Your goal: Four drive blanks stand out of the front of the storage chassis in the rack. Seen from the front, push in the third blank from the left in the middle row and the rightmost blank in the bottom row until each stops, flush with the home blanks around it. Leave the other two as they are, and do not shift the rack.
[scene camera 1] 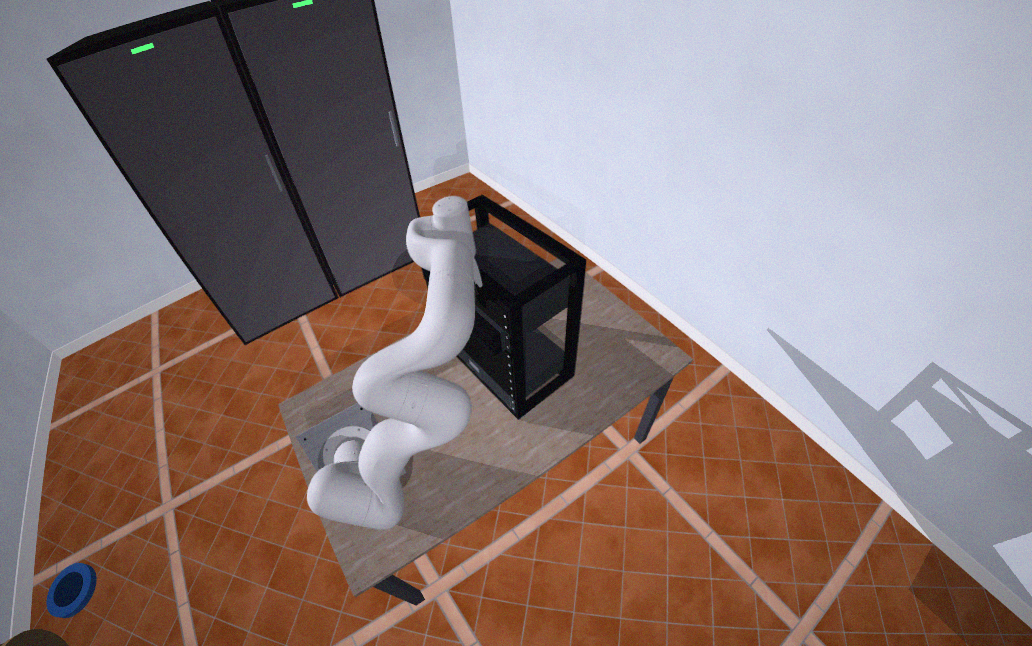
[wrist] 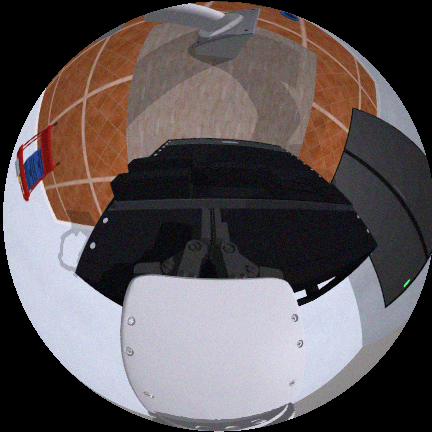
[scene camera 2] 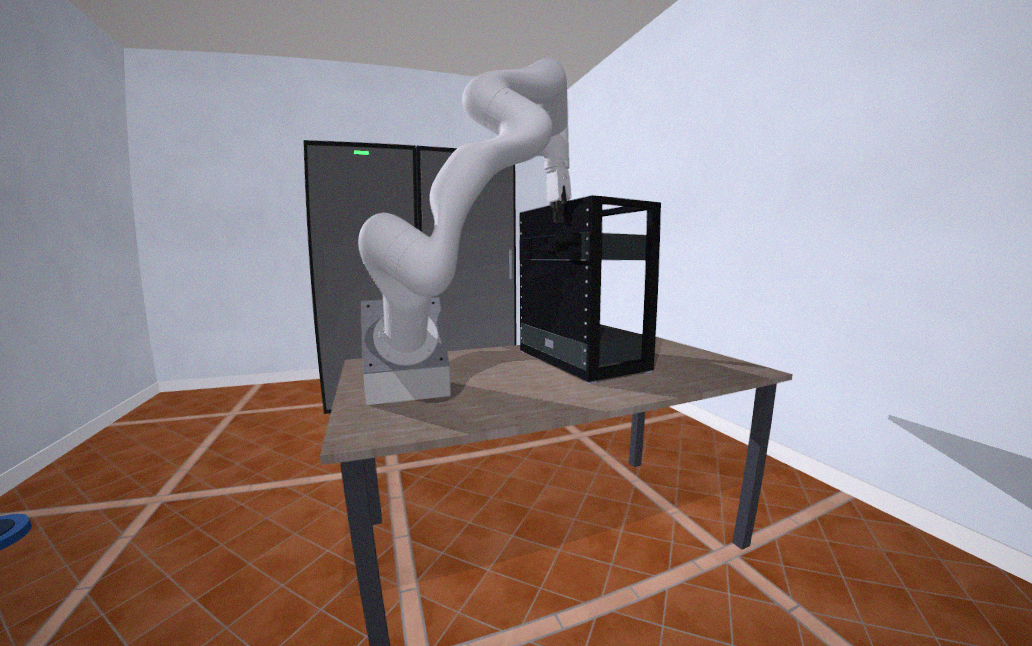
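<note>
The black rack [scene camera 1: 519, 358] [scene camera 2: 595, 304] [wrist: 300, 235] stands upright on the table. The dark storage chassis [scene camera 2: 552, 247] [wrist: 150, 185] sits in its upper part. Dark block shapes stand out at the left of the chassis in the wrist view, and a dark step shows near the right post in scene camera 2. Single blanks, their rows and how far each stands out cannot be told apart. My gripper [scene camera 2: 559, 219] [wrist: 208, 218] is shut and empty, pointing down at the rack's upper front, above the chassis. Whether it touches anything is unclear. My arm hides its fingers in scene camera 1.
The wooden table [scene camera 1: 624, 365] [scene camera 2: 495, 388] [wrist: 215, 110] also carries my arm's base [scene camera 2: 403, 384]. A greenish-grey unit [scene camera 2: 567, 346] fills the rack's bottom front. Tall dark cabinets [scene camera 1: 182, 152] [scene camera 2: 365, 228] [wrist: 390, 200] stand beyond the rack's left side. A red-framed cart [wrist: 46, 150] shows at the wrist view's left.
</note>
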